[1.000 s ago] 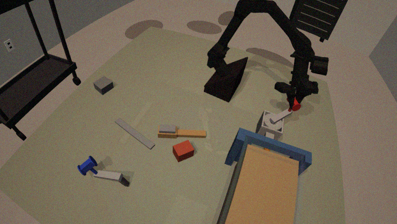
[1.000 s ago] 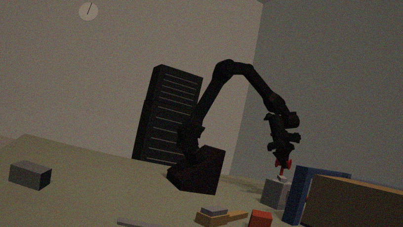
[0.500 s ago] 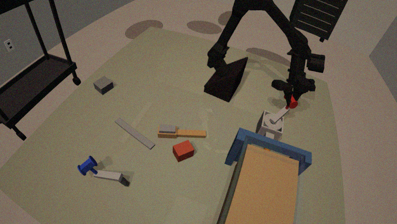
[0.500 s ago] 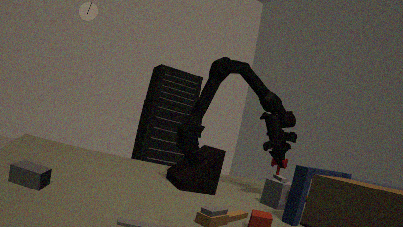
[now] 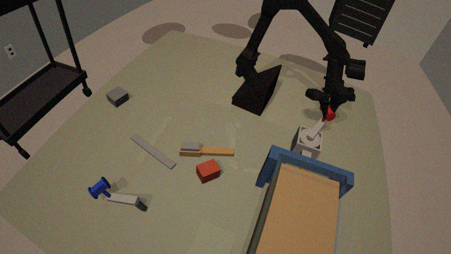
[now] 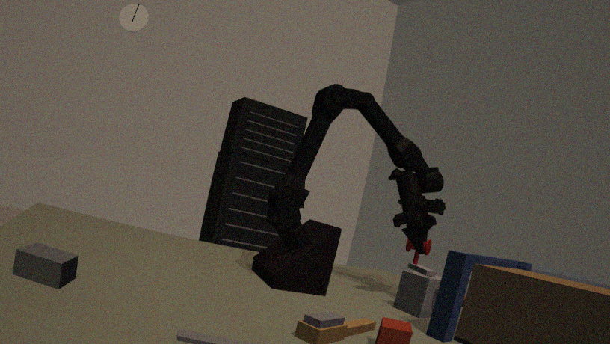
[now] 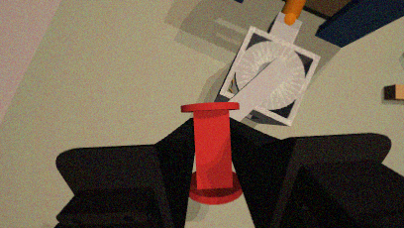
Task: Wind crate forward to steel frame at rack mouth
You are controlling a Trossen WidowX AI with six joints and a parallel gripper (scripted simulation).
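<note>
Now: the red-knobbed winch handle 30 mm below my gripper tip, 20 mm to the right of it and 20 mm ahead of it. Round my gripper tip: grey winch 100 mm below, 60 mm ahead, 50 mm to the right; then red knob 10 mm to the right, 10 mm behind; then brown crate 410 mm ahead, 90 mm below, 60 mm to the right.
</note>
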